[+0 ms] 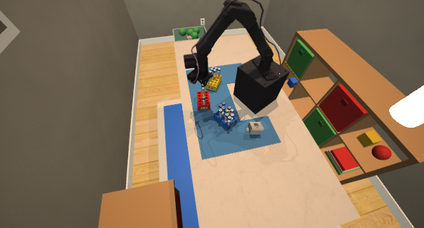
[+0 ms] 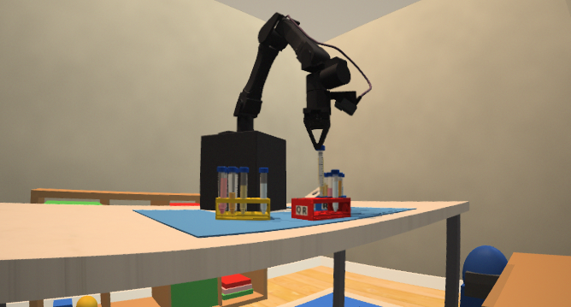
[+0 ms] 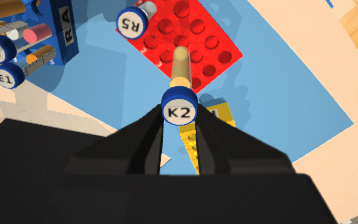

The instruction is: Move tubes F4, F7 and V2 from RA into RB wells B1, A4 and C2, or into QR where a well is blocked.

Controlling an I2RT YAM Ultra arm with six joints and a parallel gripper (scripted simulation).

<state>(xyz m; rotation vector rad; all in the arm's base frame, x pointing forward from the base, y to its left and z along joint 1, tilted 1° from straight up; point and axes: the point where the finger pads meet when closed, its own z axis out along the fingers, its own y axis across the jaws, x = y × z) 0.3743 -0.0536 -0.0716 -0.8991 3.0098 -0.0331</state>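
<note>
The tube is 10 mm ahead of my hand and 60 mm below it. Also, from my hand: red rack: 10 mm ahead, 160 mm below; tube R8: 70 mm behind, 130 mm to the right, 120 mm below; rack RB: 120 mm behind, 150 mm to the right, 160 mm below.
</note>
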